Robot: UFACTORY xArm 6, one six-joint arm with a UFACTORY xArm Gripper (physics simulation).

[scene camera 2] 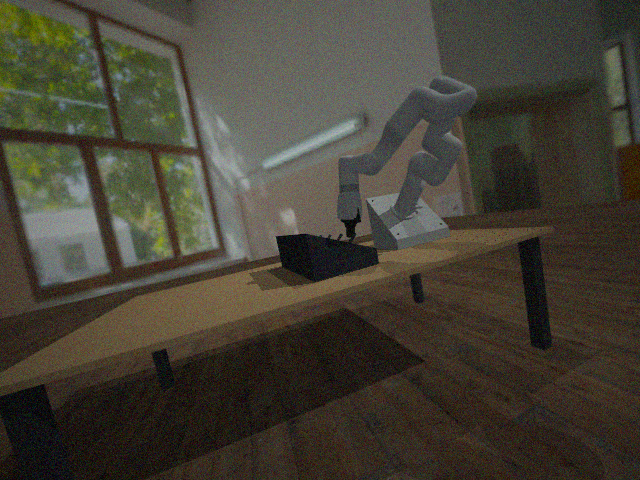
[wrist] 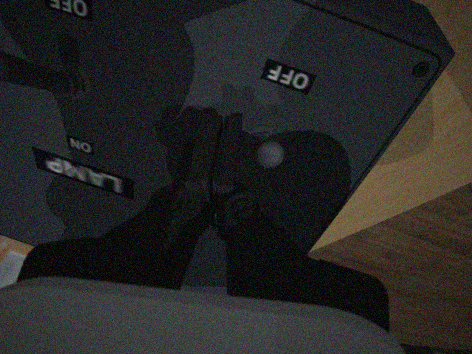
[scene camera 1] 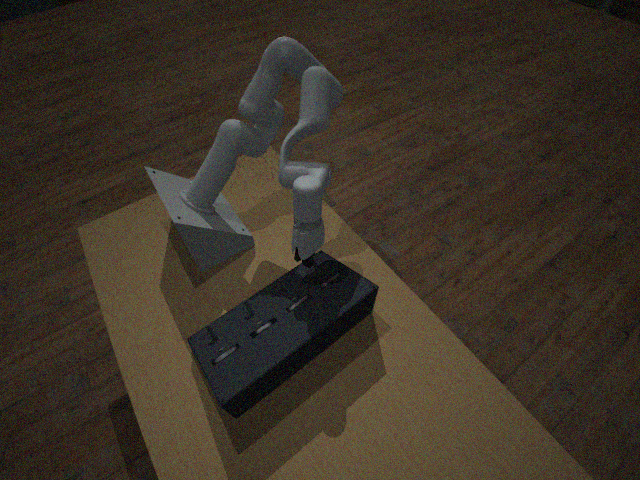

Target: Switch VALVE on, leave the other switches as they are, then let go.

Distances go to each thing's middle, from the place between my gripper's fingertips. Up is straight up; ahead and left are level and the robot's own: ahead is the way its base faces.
The dark switch box (scene camera 1: 253, 354) lies 150 mm to the right of my hand, 110 mm ahead of it and 30 mm below it.
